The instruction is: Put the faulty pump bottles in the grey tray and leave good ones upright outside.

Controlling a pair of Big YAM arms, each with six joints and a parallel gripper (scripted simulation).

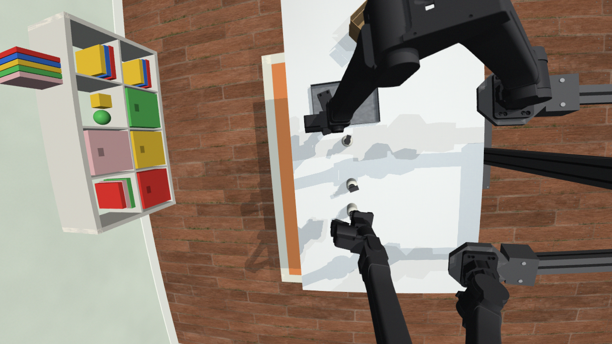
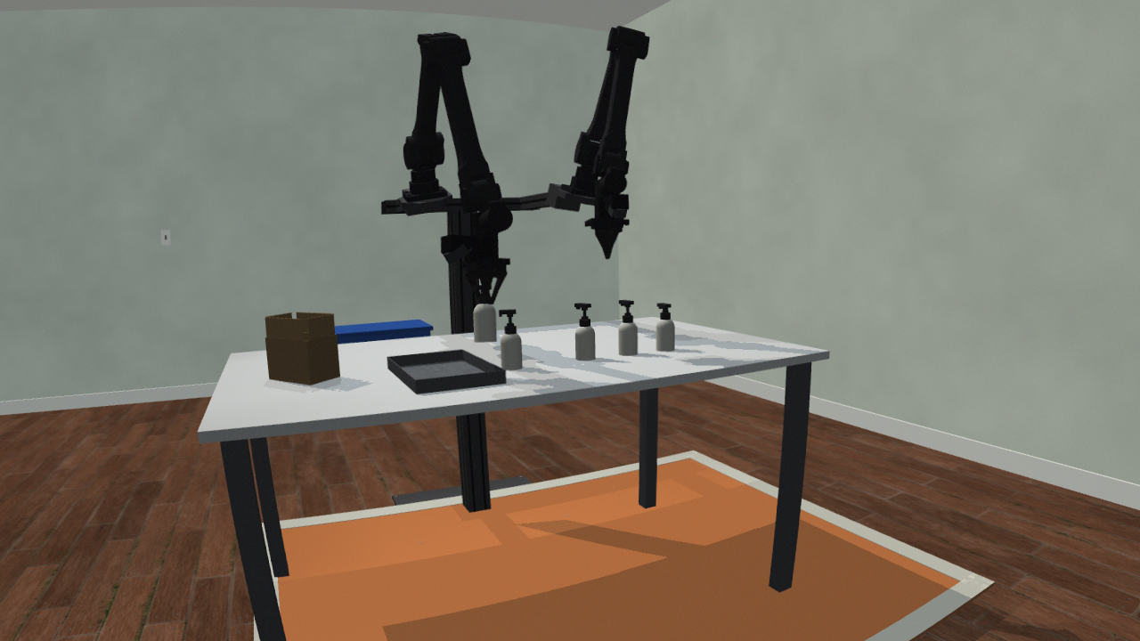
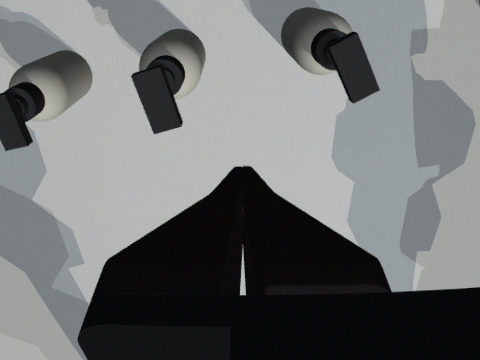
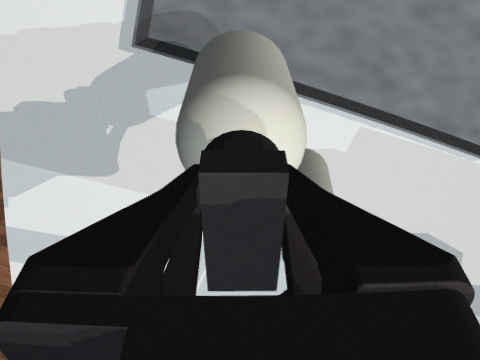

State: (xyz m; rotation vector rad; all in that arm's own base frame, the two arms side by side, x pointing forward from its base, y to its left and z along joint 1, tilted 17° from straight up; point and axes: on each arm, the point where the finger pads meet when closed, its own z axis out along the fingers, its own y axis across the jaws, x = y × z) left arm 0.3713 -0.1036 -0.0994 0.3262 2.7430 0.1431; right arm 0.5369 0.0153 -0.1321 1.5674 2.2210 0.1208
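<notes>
Now: the grey tray 40 mm behind my right hand, 100 mm to the right of it and 160 mm below it.
</notes>
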